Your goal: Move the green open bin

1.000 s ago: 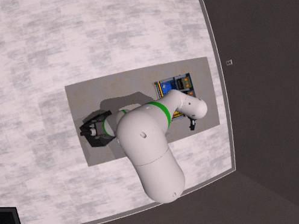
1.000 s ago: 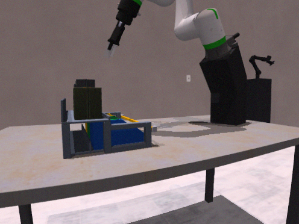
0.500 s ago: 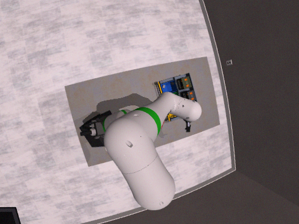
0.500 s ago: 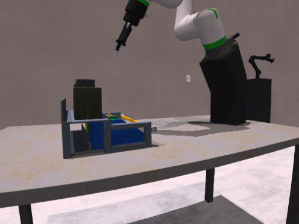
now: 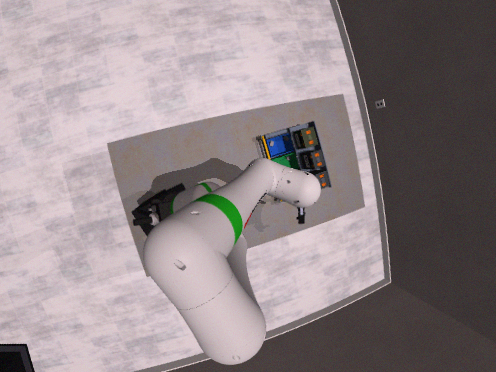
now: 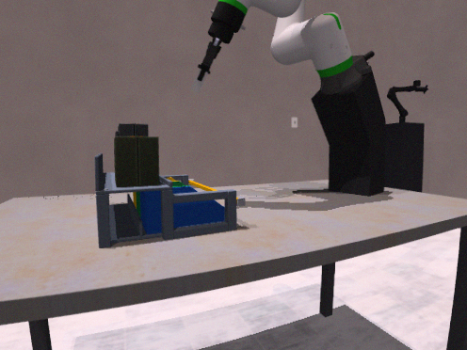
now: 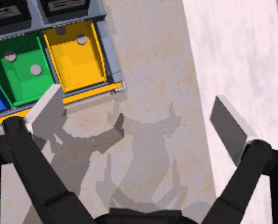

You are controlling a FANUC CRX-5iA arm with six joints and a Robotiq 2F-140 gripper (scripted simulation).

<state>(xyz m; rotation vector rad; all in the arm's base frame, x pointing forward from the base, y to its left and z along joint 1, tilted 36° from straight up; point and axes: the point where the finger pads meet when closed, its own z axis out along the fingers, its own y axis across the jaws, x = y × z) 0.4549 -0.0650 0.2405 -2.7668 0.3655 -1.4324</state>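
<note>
My hand is 20 mm past the thin yellow rod, 130 mm to the right of it and 310 mm above it. The rest, counted from my hand: green open bin: 80 mm ahead, 160 mm to the left, 330 mm below; blue bin: 50 mm ahead, 270 mm to the left, 330 mm below; yellow bin: 110 mm ahead, 50 mm to the left, 330 mm below.
</note>
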